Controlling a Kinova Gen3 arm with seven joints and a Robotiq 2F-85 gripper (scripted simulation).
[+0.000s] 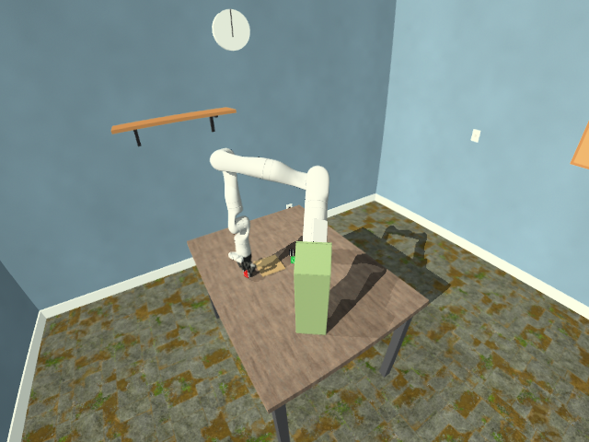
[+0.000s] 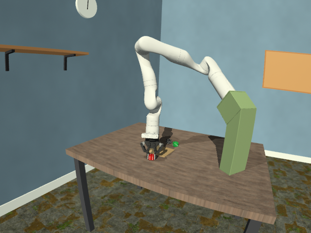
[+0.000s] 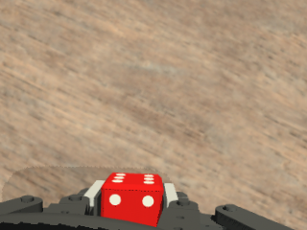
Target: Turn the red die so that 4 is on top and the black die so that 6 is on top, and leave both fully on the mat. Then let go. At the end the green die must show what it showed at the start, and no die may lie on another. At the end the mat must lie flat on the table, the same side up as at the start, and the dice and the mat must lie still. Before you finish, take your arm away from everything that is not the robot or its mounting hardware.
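My hand is right at the red die. The rest, counted from my hand: black die 2 cm ahead, 30 cm to the right; then tan mat 1 cm ahead, 14 cm to the right, 2 cm below; then green die 4 cm behind, 27 cm to the right.
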